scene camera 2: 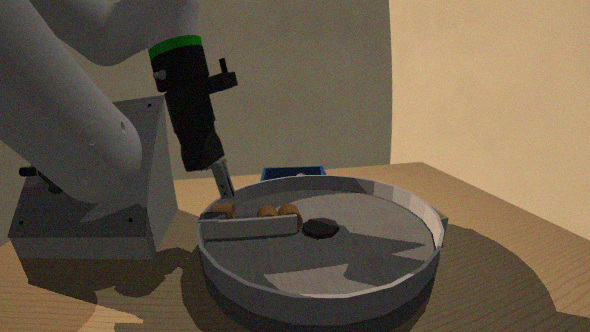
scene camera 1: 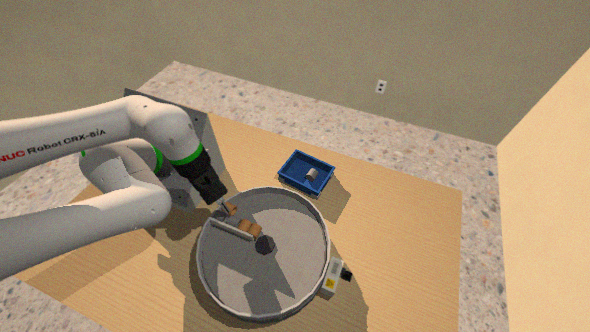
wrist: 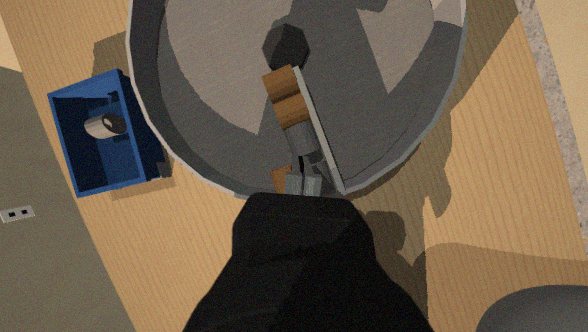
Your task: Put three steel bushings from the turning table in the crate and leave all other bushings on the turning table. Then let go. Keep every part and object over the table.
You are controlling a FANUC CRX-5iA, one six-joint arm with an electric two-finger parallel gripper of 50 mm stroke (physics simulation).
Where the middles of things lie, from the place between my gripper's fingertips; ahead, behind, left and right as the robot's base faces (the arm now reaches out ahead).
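Looking at the blue crate (scene camera 1: pixel 293 172), I find it 16 cm ahead of my hand and 31 cm to the left of it, and it is 9 cm below my hand.
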